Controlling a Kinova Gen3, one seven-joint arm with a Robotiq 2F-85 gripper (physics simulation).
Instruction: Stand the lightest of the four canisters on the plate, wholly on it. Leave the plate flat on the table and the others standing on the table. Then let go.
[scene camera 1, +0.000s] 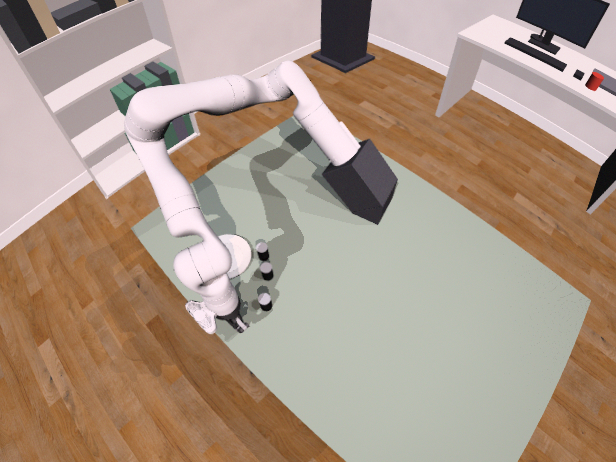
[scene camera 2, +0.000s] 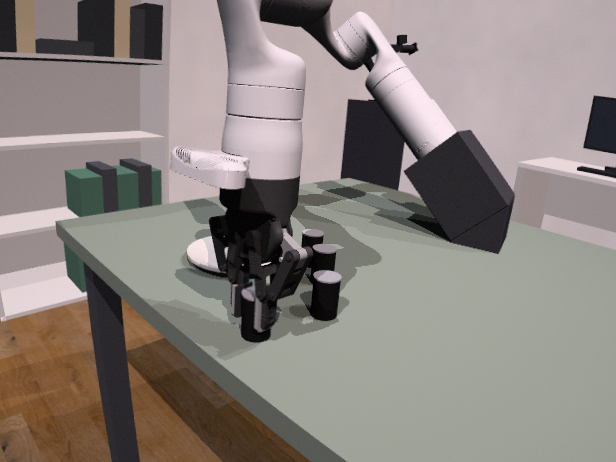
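Pixels of known places: gripper, fingertip midpoint: (scene camera 1: 235, 324) (scene camera 2: 251, 321); arm's base, origin of the base link: (scene camera 1: 345, 156) (scene camera 2: 438, 149).
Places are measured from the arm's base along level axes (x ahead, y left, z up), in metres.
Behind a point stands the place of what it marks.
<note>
My gripper (scene camera 1: 241, 326) {x 0.542, y 0.119, z -0.146 m} (scene camera 2: 251, 307) {x 0.542, y 0.119, z -0.146 m} points down near the table's edge, shut on a black canister (scene camera 2: 248, 327) {x 0.550, y 0.125, z -0.147 m} with a grey top. That canister is upright, its base at or very near the table top (scene camera 1: 400, 325) {x 0.227, y 0.428, z -0.164 m} (scene camera 2: 425, 340) {x 0.392, y 0.243, z -0.164 m}; whether it touches is unclear. In scene camera 1 it is hidden by the gripper. Three similar canisters stand upright on the table: one nearest the gripper (scene camera 1: 265, 303) (scene camera 2: 326, 297), a middle one (scene camera 1: 267, 273) {x 0.385, y 0.076, z -0.122 m} (scene camera 2: 324, 260) {x 0.389, y 0.075, z -0.125 m} and a far one (scene camera 1: 263, 252) {x 0.351, y 0.020, z -0.119 m} (scene camera 2: 312, 238) {x 0.357, y 0.018, z -0.118 m}. The white plate (scene camera 1: 243, 253) {x 0.385, y -0.040, z -0.158 m} (scene camera 2: 199, 253) {x 0.476, y -0.100, z -0.156 m} lies flat, partly hidden by the arm.
The arm's dark base block (scene camera 1: 362, 182) {x 0.039, y 0.100, z -0.007 m} (scene camera 2: 462, 187) {x 0.043, y 0.087, z -0.055 m} stands on the table, beyond the canisters. The three standing canisters form a rough row beside the plate. A white shelf unit (scene camera 1: 62, 103) (scene camera 2: 150, 136) and a white desk (scene camera 1: 492, 30) (scene camera 2: 550, 165) stand away from the table.
</note>
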